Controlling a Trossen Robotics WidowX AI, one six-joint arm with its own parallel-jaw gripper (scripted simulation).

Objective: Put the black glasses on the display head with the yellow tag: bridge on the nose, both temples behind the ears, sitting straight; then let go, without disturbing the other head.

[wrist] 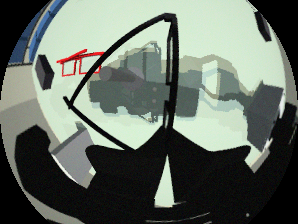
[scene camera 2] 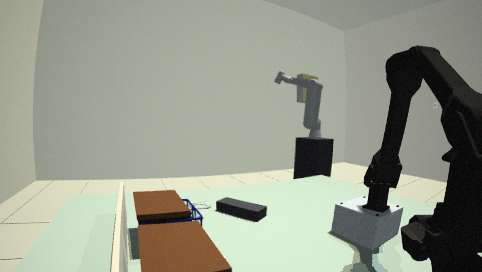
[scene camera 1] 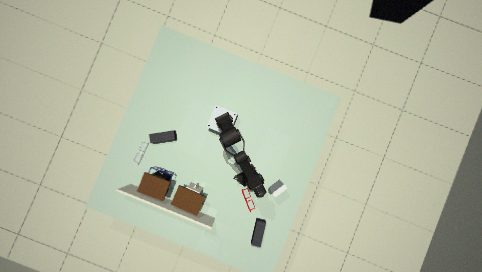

Labels:
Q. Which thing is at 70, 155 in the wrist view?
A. A grey-white box.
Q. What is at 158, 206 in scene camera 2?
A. A display head.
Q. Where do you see a dark case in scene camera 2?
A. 254, 212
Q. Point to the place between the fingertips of the gripper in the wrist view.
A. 164, 129

